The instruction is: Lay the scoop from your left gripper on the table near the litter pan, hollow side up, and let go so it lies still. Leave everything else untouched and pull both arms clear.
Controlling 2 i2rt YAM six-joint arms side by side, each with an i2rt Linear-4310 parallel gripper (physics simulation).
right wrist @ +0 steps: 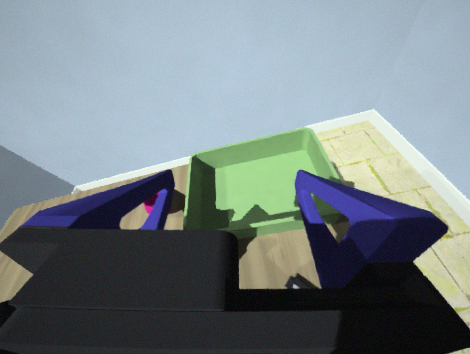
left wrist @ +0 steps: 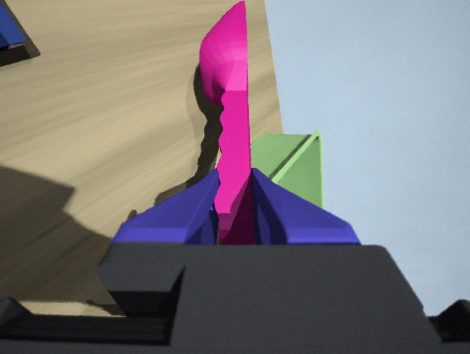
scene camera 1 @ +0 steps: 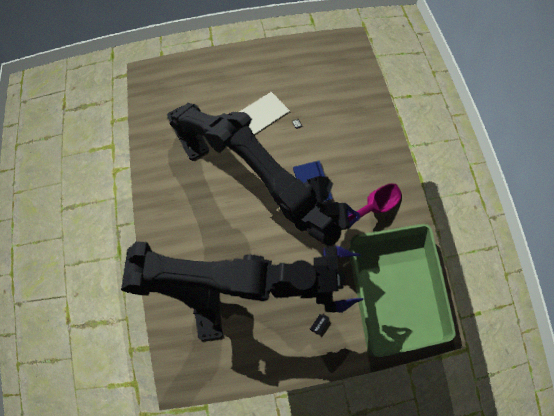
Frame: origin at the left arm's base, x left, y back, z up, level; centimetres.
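Seen in the pictures: left gripper, between the fingertips: (left wrist: 235, 176) (scene camera 1: 356, 216); right gripper, between the fingertips: (right wrist: 234, 176) (scene camera 1: 361, 276); left arm's base, origin of its link: (scene camera 1: 187, 132); right arm's base, origin of its link: (scene camera 1: 206, 304).
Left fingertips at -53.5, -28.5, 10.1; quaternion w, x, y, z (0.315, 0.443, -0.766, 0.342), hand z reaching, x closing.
Offsets run from my left fingertips to a thing's top centre, as dx, dy, dz. Level surfaces: height alone.
The magenta scoop (scene camera 1: 386, 198) (left wrist: 234, 115) (right wrist: 149, 204) is held by its handle, its bowl pointing away from the fingers and its hollow side facing up. Its shadow falls on the wooden table @(dz -10.1) (scene camera 1: 300, 65) (left wrist: 125, 90) close beside it; the exact gap is hard to tell. My left gripper (scene camera 1: 356, 216) (left wrist: 235, 176) is shut on the handle, just above the upper left corner of the green litter pan @(-23.8, -1.1, -1.7) (scene camera 1: 412, 300) (left wrist: 311, 172) (right wrist: 265, 185) in the scene view. My right gripper (scene camera 1: 360, 277) (right wrist: 234, 176) is open and empty at the pan's left edge.
A blue box @(+17.9, +2.9, -8.9) (scene camera 1: 308, 171) (left wrist: 7, 27) lies partly under the left arm. A cream rectangular item @(+47.8, +4.0, -9.6) (scene camera 1: 267, 112) and a small grey square item @(+38.7, -3.8, -9.9) (scene camera 1: 297, 123) lie farther up. A small black item @(-19.8, +22.6, -8.5) (scene camera 1: 320, 325) (right wrist: 299, 282) lies below the right gripper in the scene view.
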